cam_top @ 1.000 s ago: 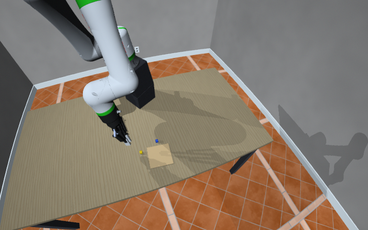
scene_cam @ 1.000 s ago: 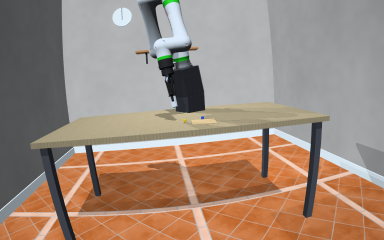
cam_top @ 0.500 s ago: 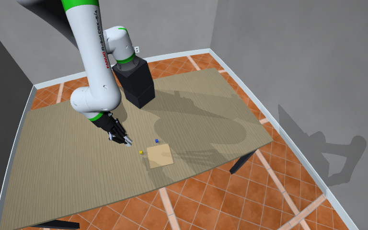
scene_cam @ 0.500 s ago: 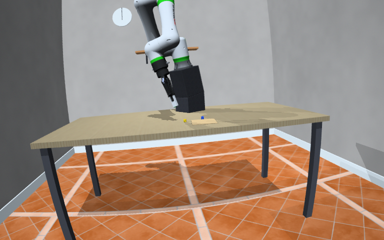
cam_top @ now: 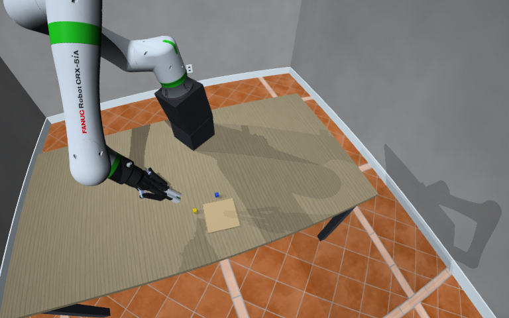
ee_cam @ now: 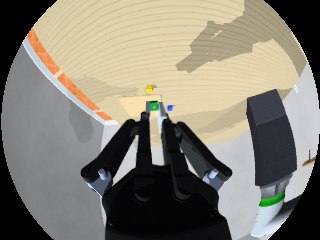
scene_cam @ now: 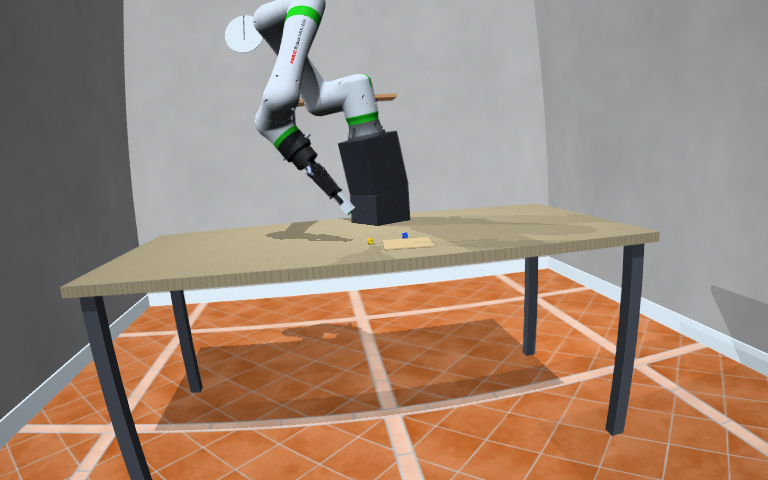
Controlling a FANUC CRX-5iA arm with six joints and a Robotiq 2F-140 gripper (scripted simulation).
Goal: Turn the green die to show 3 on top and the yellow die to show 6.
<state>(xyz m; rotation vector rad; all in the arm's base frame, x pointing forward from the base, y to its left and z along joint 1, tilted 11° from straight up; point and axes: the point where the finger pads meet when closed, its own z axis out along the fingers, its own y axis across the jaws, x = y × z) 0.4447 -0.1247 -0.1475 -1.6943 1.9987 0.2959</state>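
My gripper is now 1 cm to the right of the green die and 3 cm above it. The rest, counted from my hand: tan mat 7 cm ahead, 18 cm to the left, 12 cm below; blue die 3 cm behind, 18 cm to the left, 12 cm below; yellow die 3 cm ahead, 7 cm to the left, 12 cm below.
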